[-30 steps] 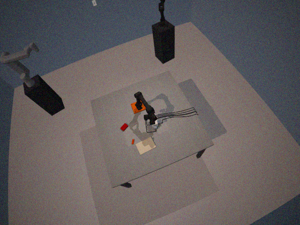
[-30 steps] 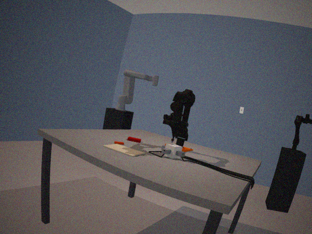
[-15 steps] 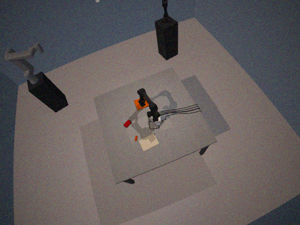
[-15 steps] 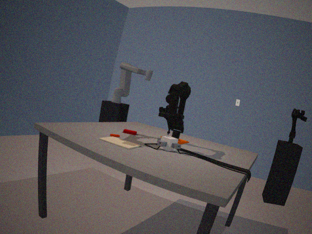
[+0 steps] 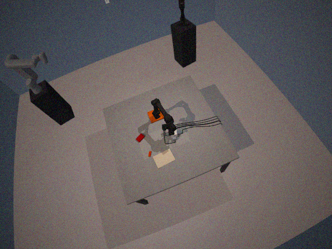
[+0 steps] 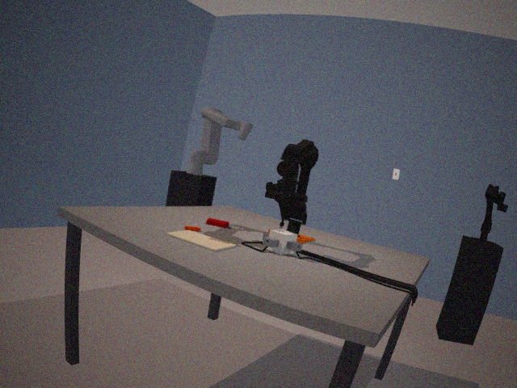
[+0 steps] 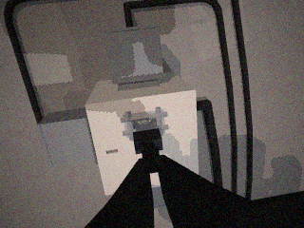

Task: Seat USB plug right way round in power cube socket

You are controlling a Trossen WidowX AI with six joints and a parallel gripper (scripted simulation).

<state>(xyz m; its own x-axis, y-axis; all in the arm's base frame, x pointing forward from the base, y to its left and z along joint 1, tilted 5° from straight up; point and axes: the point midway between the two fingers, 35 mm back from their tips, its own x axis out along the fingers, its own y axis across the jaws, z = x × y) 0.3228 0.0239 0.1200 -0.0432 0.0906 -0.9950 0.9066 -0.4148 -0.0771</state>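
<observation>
Now: the black USB plug 20 mm below my gripper tip. Round my gripper tip: cream pad (230 mm to the right, 190 mm ahead, 120 mm below); then red block (340 mm to the right, 180 mm behind, 110 mm below); then small orange piece (340 mm to the right, 120 mm below, 60 mm ahead).
</observation>
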